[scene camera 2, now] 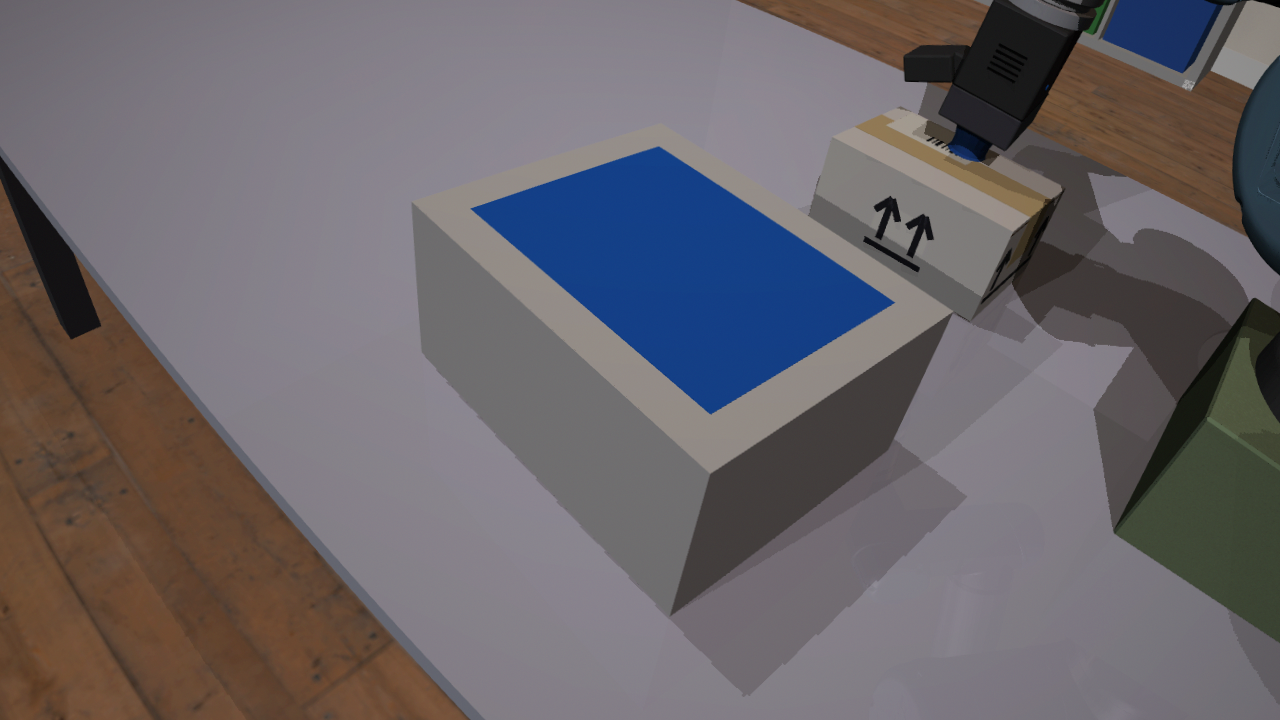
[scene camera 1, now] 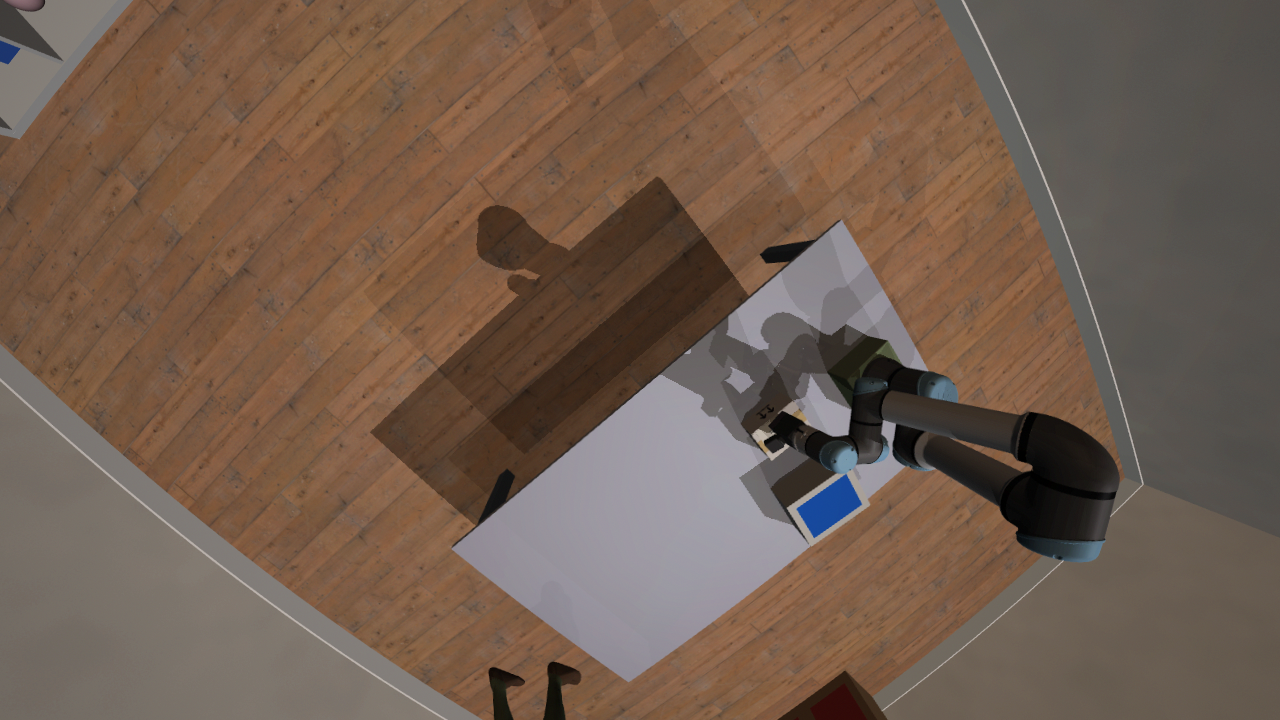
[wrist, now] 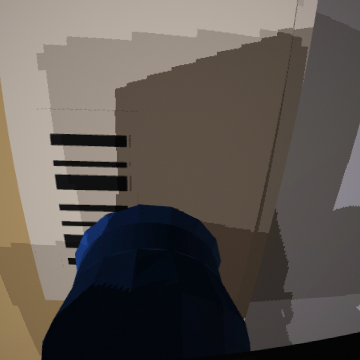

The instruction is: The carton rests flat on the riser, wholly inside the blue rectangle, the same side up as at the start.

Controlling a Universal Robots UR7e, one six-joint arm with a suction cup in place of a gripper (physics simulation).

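Places are measured from the arm's base along level axes (x ahead, y left, z up), in centimetres.
Where they show: hand, tool point: [scene camera 2: 961, 165] [wrist: 150, 233].
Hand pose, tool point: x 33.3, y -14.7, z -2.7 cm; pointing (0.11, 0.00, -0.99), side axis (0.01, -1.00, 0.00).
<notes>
Each offset is from my tool point to the centre of the thing. "spot": to the spot under its first point. Level surfaces: height alone.
The carton {dx +0.2, dy +3.4, dz -3.0 cm} [scene camera 1: 763, 413] [scene camera 2: 921, 210] [wrist: 210, 150] is a small whitish box with tan tape, a barcode label on top and two up arrows on its side. It stands flat on the table beside the riser {dx +5.9, dy +35.7, dz -1.5 cm} [scene camera 1: 802, 481] [scene camera 2: 554, 394], arrows pointing up. The riser is a grey block with the blue rectangle {spot: dx +5.8, dy +35.1, dz +4.5 cm} [scene camera 1: 829, 505] [scene camera 2: 680, 268] on its top. My gripper, a blue suction cup [scene camera 2: 968, 145] [wrist: 150, 225], is open. Its lip is at the carton's top face, beside the barcode, and looks in contact. The cup hides part of the label in the wrist view.
A green block [scene camera 1: 859, 358] [scene camera 2: 1199, 501] stands on the white table {dz -7.5 cm} [scene camera 1: 626, 537] [scene camera 2: 268, 223], near the arm's base side. The arm reaches in over the table's edge. The raised riser stands close to the carton. A brown box with a red top [scene camera 1: 841, 707] is beyond the table.
</notes>
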